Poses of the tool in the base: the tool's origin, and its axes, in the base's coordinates. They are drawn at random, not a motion.
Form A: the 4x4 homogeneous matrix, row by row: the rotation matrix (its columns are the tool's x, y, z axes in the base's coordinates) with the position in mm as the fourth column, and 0 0 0 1 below. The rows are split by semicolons.
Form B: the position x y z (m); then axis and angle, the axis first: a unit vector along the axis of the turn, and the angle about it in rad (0 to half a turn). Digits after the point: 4 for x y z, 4 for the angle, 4 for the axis. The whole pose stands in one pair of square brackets.
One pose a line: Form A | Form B
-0.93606 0.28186 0.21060 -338.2; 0.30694 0.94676 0.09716 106.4; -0.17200 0.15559 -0.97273 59.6; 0 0 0 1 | [-0.3382 0.1064 0.0596 0.1506 0.9865 0.0647 2.9464]
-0.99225 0.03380 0.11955 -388.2; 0.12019 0.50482 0.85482 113.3; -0.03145 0.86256 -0.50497 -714.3; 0 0 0 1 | [-0.3882 0.1133 -0.7143 0.0445 0.8671 0.4961 3.0544]
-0.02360 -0.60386 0.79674 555.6; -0.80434 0.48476 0.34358 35.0; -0.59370 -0.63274 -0.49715 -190.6; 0 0 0 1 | [0.5556 0.0350 -0.1906 -0.5707 0.8128 -0.1172 2.1153]
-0.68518 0.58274 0.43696 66.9; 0.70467 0.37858 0.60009 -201.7; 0.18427 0.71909 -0.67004 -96.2; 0 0 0 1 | [0.0669 -0.2017 -0.0962 0.3905 0.8291 0.4001 2.9886]
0.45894 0.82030 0.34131 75.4; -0.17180 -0.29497 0.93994 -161.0; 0.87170 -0.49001 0.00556 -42.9; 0 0 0 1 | [0.0754 -0.1610 -0.0429 -0.7859 -0.2915 -0.5453 1.9990]
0.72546 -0.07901 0.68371 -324.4; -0.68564 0.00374 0.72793 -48.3; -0.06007 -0.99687 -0.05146 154.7; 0 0 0 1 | [-0.3244 -0.0483 0.1547 -0.8738 0.3768 -0.3073 1.7326]
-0.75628 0.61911 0.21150 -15.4; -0.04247 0.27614 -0.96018 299.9; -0.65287 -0.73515 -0.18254 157.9; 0 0 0 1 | [-0.0154 0.2999 0.1579 0.2025 0.7776 -0.5952 2.5523]
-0.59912 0.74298 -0.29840 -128.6; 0.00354 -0.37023 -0.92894 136.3; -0.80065 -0.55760 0.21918 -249.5; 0 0 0 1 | [-0.1286 0.1363 -0.2495 0.3836 0.5189 -0.7639 2.6364]
